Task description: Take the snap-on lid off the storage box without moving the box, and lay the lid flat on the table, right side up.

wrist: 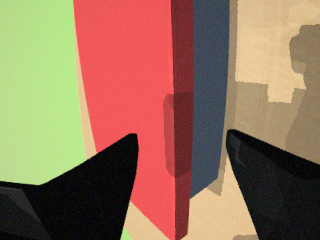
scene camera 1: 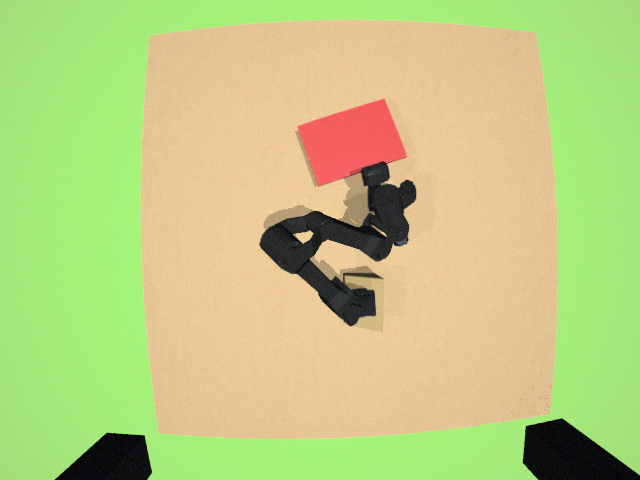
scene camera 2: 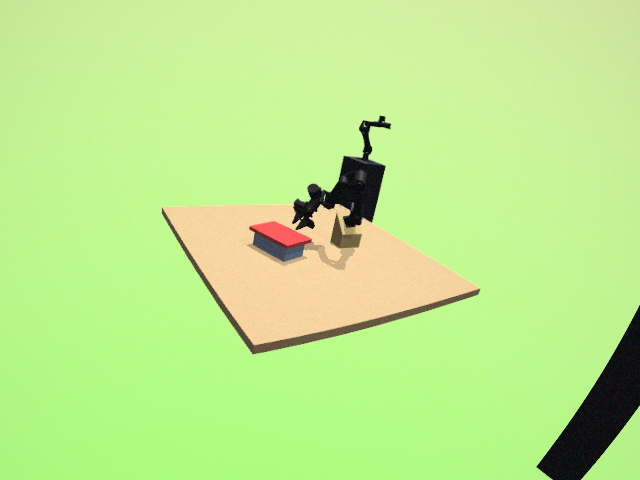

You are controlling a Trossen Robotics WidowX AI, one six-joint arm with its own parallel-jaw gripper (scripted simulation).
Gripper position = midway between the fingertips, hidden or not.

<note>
I see my gripper [scene camera 1: 368, 175] and a lid [scene camera 1: 338, 146].
The lid also shows in the wrist view [wrist: 137, 70] and in scene camera 2 [scene camera 2: 281, 235]. My gripper shows as well in the wrist view [wrist: 182, 139].
</note>
